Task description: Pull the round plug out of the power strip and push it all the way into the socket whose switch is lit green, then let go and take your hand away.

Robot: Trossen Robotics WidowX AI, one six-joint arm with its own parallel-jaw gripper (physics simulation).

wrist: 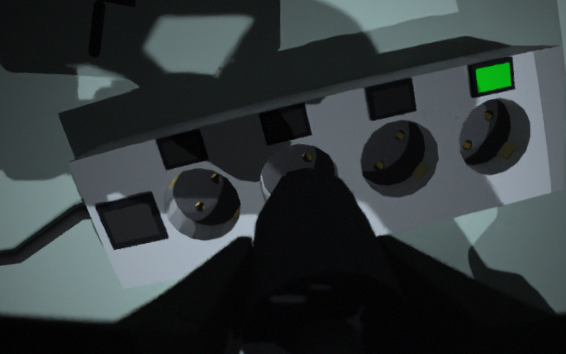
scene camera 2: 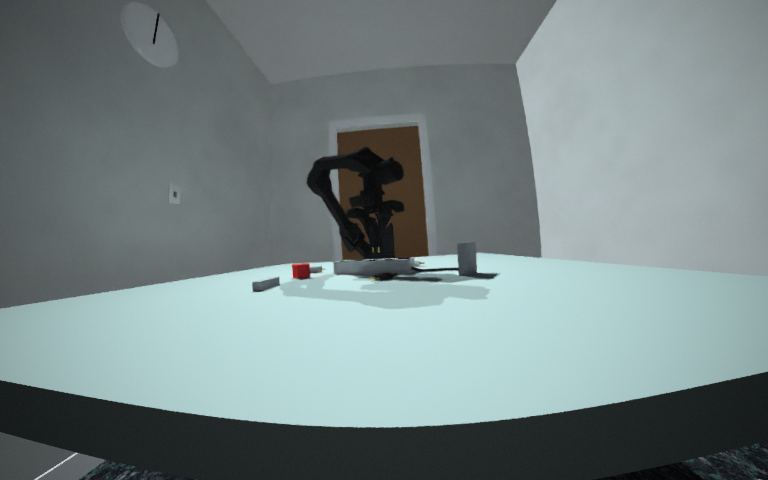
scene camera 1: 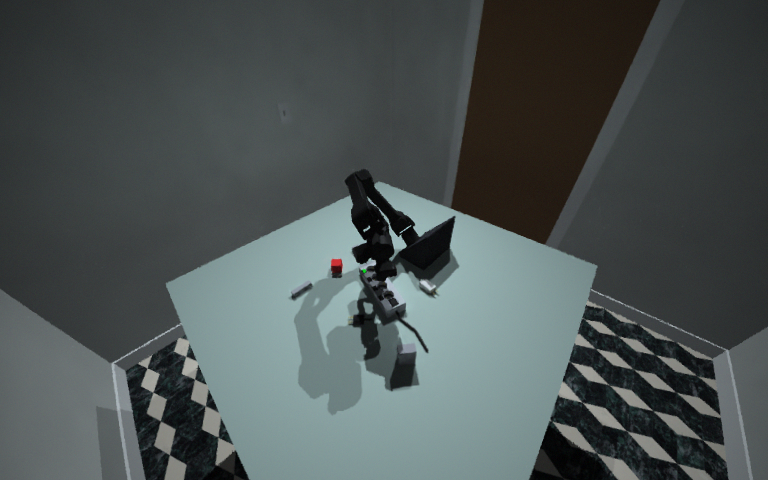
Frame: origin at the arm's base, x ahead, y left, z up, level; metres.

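Seen in the pictures: gripper, between the fingertips: (wrist: 314,249) (scene camera 2: 375,238); arm's base, origin of its link: (scene camera 2: 369,252) (scene camera 1: 414,242).
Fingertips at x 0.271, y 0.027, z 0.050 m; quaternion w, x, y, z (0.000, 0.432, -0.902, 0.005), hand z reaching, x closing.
Pixels of each thing's top centre, then the offset from my fingertips to it. "pt": a spot on its surface instead.
- power strip, centre of its top: (wrist: 329,178) (scene camera 2: 372,259) (scene camera 1: 380,282) dx -0.007, dy -0.011, dz -0.064 m
- empty socket, a spot on its surface: (wrist: 495,136) pt dx -0.052, dy -0.094, dz -0.084 m
- black round plug, a spot on its surface: (wrist: 315,215) pt dx +0.015, dy -0.010, dz +0.014 m
- uncovered socket, a spot on its surface: (wrist: 280,167) pt dx +0.007, dy +0.007, dz -0.084 m
- red cube, centre of its top: (scene camera 2: 300,264) (scene camera 1: 336,262) dx +0.014, dy -0.229, dz -0.066 m
- grey bar, centre of its top: (scene camera 2: 266,279) (scene camera 1: 301,287) dx +0.178, dy -0.256, dz -0.086 m
- white plug, centre of its top: (scene camera 1: 429,285) dx -0.118, dy +0.137, dz -0.084 m
- black plug, centre of its top: (scene camera 2: 379,274) (scene camera 1: 355,318) dx +0.151, dy +0.005, dz -0.092 m
- grey block, centre of its top: (scene camera 2: 466,242) (scene camera 1: 406,348) dx +0.164, dy +0.217, dz -0.030 m
- cord, a spot on its surface: (scene camera 1: 416,330) pt dx +0.065, dy +0.192, dz -0.097 m
The power strip (scene camera 1: 396,310) (scene camera 2: 373,267) (wrist: 425,215) lies on the table. Its green-lit switch (scene camera 1: 364,271) (wrist: 494,77) is at the right end in the wrist view, beside an empty socket (wrist: 495,136). My gripper (scene camera 1: 386,270) (scene camera 2: 376,242) (wrist: 314,249) is shut on the black round plug (wrist: 315,215), one finger on each side. In scene camera 2 the plug's brass pins (scene camera 2: 374,249) show above the strip, pointing down. In the wrist view the plug covers part of an uncovered socket (wrist: 280,167), second from the cord end.
A red cube (scene camera 1: 336,264) (scene camera 2: 300,271), a grey bar (scene camera 1: 301,289) (scene camera 2: 266,284), a white plug (scene camera 1: 427,286) and a black plug (scene camera 1: 357,320) lie around the strip. A grey block (scene camera 1: 406,353) (scene camera 2: 467,258) stands near the cord (scene camera 1: 416,330). A dark slanted panel (scene camera 1: 430,249) stands behind.
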